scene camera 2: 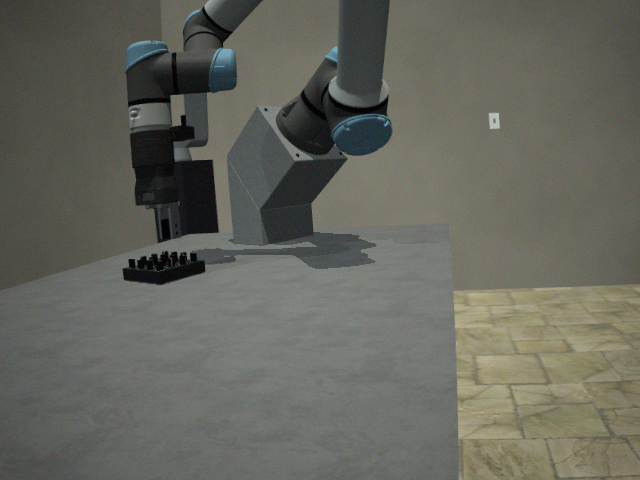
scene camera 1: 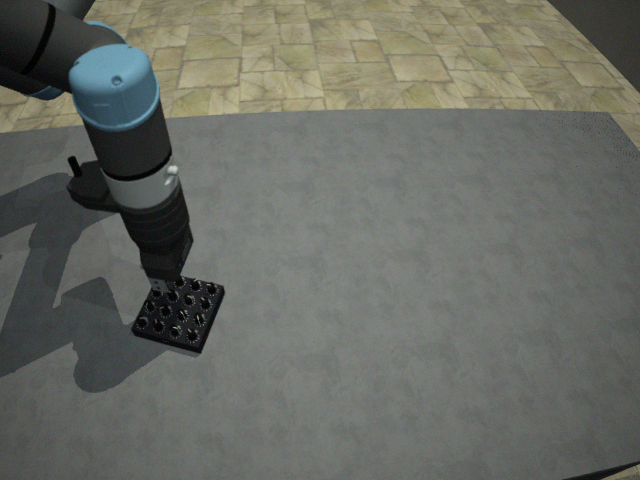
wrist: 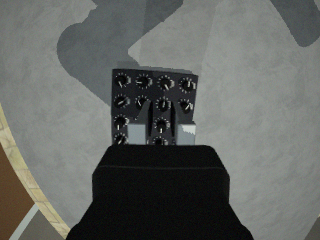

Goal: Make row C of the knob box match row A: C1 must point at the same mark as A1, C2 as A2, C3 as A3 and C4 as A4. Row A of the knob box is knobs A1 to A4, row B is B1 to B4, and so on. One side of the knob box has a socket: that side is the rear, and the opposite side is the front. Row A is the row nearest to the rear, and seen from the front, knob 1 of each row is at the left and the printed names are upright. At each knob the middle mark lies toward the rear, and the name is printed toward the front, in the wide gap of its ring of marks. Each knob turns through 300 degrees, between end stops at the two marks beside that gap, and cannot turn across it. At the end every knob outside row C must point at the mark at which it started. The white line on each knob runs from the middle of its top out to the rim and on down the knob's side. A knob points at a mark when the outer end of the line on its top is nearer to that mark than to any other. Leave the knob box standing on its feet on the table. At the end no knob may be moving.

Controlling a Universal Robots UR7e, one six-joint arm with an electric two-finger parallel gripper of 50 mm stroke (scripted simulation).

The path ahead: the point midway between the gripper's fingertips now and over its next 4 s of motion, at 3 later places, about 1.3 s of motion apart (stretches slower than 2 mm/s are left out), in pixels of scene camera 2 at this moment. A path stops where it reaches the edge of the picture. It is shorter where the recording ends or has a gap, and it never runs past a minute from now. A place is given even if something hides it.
My gripper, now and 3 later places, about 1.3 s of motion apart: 170, 238; 166, 234; 162, 231; 167, 229
